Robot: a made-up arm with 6 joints.
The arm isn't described. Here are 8 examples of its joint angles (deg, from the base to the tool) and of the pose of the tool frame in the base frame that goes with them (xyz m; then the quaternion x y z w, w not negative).
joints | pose
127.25 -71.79 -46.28 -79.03 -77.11 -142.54 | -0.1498 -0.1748 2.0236 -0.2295 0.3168 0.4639 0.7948
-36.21 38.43 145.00 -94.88 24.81 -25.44 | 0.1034 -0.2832 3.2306 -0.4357 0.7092 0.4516 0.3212
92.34 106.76 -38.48 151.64 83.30 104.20 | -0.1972 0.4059 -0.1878 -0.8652 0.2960 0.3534 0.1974
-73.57 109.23 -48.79 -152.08 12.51 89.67 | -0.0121 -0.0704 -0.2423 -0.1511 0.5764 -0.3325 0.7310
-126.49 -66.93 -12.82 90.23 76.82 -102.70 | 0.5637 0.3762 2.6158 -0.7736 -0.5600 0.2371 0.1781
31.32 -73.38 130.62 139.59 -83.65 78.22 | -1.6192 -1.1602 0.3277 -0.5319 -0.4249 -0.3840 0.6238
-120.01 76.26 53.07 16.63 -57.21 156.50 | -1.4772 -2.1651 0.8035 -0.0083 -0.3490 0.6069 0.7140
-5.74 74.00 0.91 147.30 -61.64 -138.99 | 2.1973 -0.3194 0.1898 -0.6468 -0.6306 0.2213 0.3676
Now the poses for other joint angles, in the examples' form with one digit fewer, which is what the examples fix.
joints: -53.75 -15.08 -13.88 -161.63 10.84 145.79
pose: 0.705 -0.962 2.426 -0.710 -0.561 -0.253 0.344
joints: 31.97 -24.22 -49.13 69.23 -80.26 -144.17
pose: 0.817 0.175 1.827 -0.651 -0.495 -0.390 0.423
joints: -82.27 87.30 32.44 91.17 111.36 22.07
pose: 0.528 -2.223 0.305 0.407 0.830 -0.365 0.106
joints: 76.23 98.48 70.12 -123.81 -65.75 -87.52
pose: 0.433 2.701 0.468 0.033 0.562 -0.068 0.823
